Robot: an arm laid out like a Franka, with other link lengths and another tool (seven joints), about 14 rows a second.
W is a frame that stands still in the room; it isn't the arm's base.
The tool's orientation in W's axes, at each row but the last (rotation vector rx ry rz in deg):
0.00 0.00 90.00
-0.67 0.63 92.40
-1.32 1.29 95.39
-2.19 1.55 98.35
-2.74 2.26 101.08
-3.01 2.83 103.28
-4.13 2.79 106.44
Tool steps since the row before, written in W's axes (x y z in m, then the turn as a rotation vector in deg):
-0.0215 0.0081 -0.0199 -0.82 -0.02 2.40
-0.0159 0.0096 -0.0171 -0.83 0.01 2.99
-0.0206 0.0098 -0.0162 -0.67 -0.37 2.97
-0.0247 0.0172 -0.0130 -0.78 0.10 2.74
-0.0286 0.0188 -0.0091 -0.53 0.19 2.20
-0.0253 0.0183 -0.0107 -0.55 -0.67 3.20
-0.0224 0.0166 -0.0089 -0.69 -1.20 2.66
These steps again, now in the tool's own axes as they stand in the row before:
0.0081 0.0215 -0.0199 -0.02 0.82 2.40
0.0105 0.0155 -0.0169 0.00 0.83 2.99
0.0122 0.0196 -0.0159 -0.39 0.70 2.96
0.0211 0.0220 -0.0121 0.10 0.75 2.75
0.0244 0.0244 -0.0078 0.17 0.48 2.21
0.0243 0.0204 -0.0093 -0.72 0.71 3.16
0.0229 0.0168 -0.0071 -1.15 0.99 2.58

